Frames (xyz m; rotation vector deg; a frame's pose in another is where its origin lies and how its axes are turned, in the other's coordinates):
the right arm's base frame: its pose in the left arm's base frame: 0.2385 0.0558 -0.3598 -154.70 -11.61 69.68
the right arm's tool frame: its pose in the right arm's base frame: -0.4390 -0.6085 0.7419 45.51 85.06 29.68
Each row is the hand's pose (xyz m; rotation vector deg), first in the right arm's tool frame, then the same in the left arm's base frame.
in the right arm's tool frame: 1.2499 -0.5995 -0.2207 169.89 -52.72 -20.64
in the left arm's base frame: 0.1726 -0.0886 0.4887 20.80 -55.12 -16.56
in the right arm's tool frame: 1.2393 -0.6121 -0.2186 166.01 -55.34 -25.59
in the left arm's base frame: 0.1732 -0.0730 0.4941 16.58 -57.64 -16.11
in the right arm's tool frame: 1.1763 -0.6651 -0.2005 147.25 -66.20 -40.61
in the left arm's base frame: 0.1715 0.0104 0.5067 -1.81 -65.00 -12.30
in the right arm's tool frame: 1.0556 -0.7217 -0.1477 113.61 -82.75 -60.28
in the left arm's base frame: 0.1625 0.1520 0.4862 -31.23 -76.11 -1.91
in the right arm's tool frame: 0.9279 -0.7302 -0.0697 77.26 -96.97 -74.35
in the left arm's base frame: 0.1474 0.2817 0.4126 -59.17 -85.59 13.30
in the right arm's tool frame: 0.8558 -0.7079 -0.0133 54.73 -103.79 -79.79
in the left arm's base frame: 0.1364 0.3445 0.3433 -74.97 -89.76 24.38
